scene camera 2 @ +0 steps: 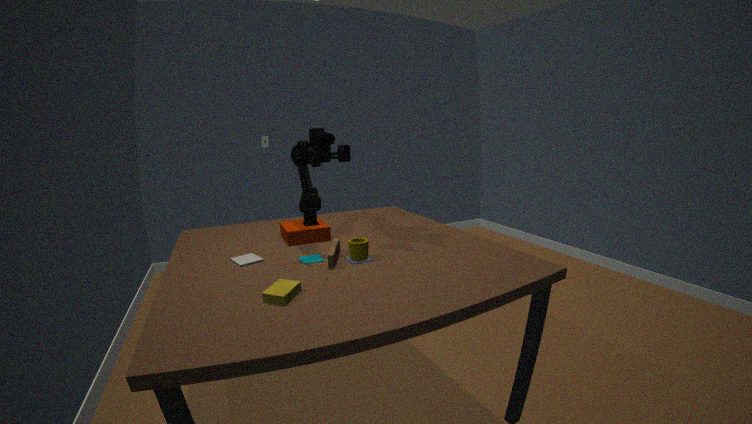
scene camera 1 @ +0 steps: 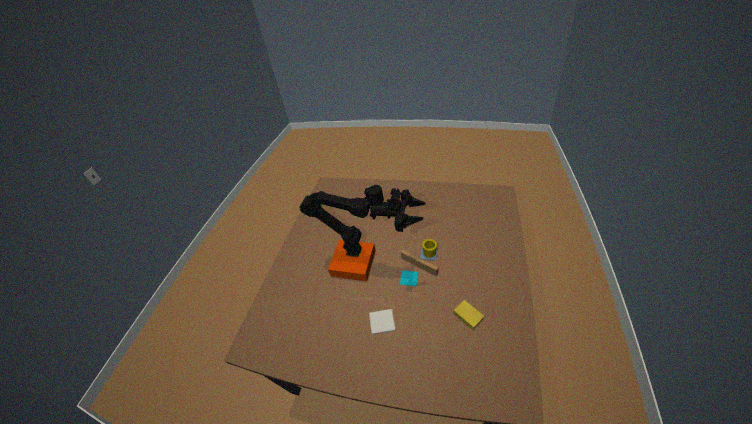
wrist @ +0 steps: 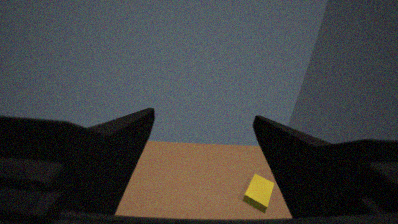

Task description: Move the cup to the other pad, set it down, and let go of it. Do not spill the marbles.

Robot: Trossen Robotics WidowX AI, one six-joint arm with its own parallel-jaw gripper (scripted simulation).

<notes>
The gripper is open, holding nothing. Further things: a yellow block.
The gripper is seen too in scene camera 1 and in the wrist view.
</notes>
